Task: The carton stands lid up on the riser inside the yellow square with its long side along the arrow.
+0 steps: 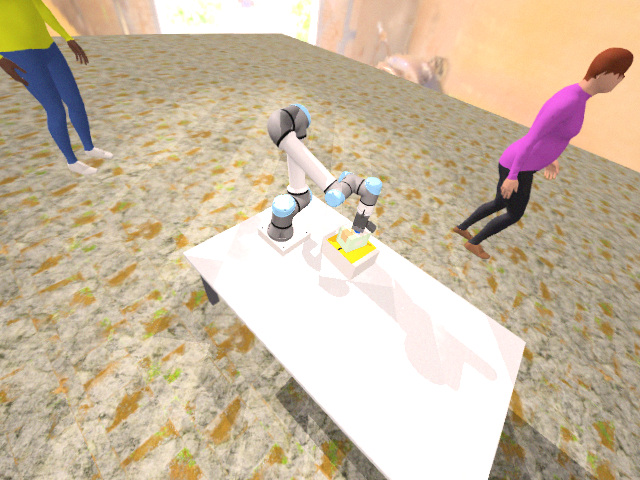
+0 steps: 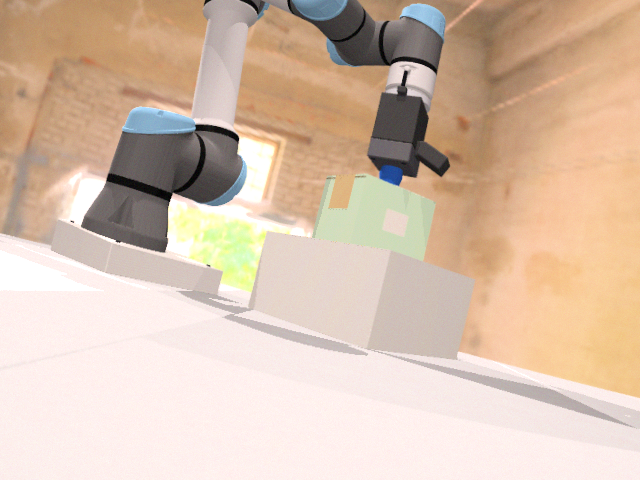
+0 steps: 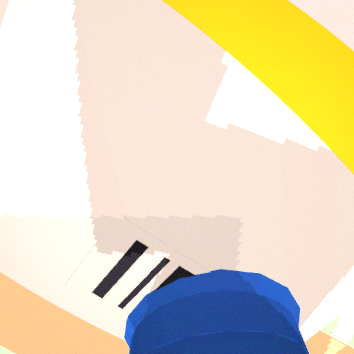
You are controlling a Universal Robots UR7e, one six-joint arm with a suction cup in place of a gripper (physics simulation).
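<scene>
The pale green carton (image 1: 352, 239) (image 2: 371, 216) stands on the white riser (image 1: 347, 267) (image 2: 351, 291), over the yellow square (image 1: 364, 252) (image 3: 309, 70). Brown tape runs over its top edge, and a barcode label (image 3: 119, 268) lies on its top face (image 3: 158, 158). My blue suction cup (image 1: 357, 230) (image 2: 390, 174) (image 3: 214, 312) presses down on the carton's top near its far right edge, next to the barcode. The carton rests flat on the riser. The arrow is hidden.
The riser stands on a long white table (image 1: 371, 371) (image 2: 207, 413) next to the arm's base (image 1: 281, 227) (image 2: 134, 207). A person in purple (image 1: 542, 139) walks to the right of the table. A person in yellow and blue (image 1: 46, 77) stands far left.
</scene>
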